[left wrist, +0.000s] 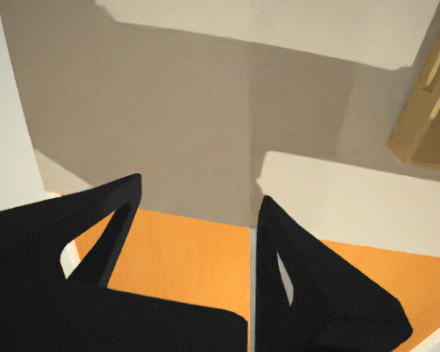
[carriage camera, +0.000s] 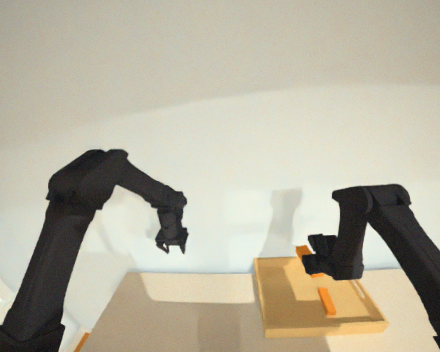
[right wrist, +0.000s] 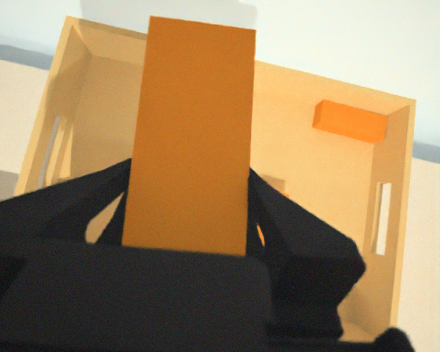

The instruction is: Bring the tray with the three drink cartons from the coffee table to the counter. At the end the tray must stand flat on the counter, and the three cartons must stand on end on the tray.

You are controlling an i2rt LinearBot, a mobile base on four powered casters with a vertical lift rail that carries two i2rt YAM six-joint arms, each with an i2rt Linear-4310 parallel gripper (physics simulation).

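Frame: origin at the left arm's base, x back, y left, z down, level; millimetres.
Where they show: left gripper, fingertip midpoint: [left wrist: 201, 194] [carriage camera: 176, 252]; right gripper, fingertip midpoint: [carriage camera: 308, 261] [right wrist: 193, 169].
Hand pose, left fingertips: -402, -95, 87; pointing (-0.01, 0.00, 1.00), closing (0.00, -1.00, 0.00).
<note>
Things, the pixels of their top centre, and the offset from my left fingertips, as dx, dy, dz. "spot": a spot on its surface instead. Level surfaces: height alone.
- light wooden tray, middle of its top: [right wrist: 229, 185] [carriage camera: 310, 285] -81, -584, +323
- pale table top, its level: dz +397
- second carton, surface spot: [carriage camera: 327, 301] spot: -27, -652, +366
- orange wood-like surface, its level: dz +1308
The light wooden tray [carriage camera: 300, 330] [left wrist: 402, 135] [right wrist: 406, 200] sits flat on the pale table top [carriage camera: 230, 325] [left wrist: 350, 200] [right wrist: 422, 250]. My right gripper [carriage camera: 309, 251] [right wrist: 193, 169] is shut on an orange carton [carriage camera: 302, 251] [right wrist: 192, 125], held above the tray's far part. A second carton [carriage camera: 327, 301] is inside the tray; in the right wrist view fingers mostly hide it. Another carton [right wrist: 350, 121] is in the tray's upper right corner in the right wrist view. I cannot tell whether these two stand or lie. My left gripper [carriage camera: 174, 250] [left wrist: 201, 194] is partly open and empty, left of the tray.
A pale wall [carriage camera: 225, 150] rises behind the table. An orange wood-like surface [left wrist: 185, 250] shows below the table's edge in the left wrist view. The tray's end walls have handle slots. Shadows of the arms fall on the table.
</note>
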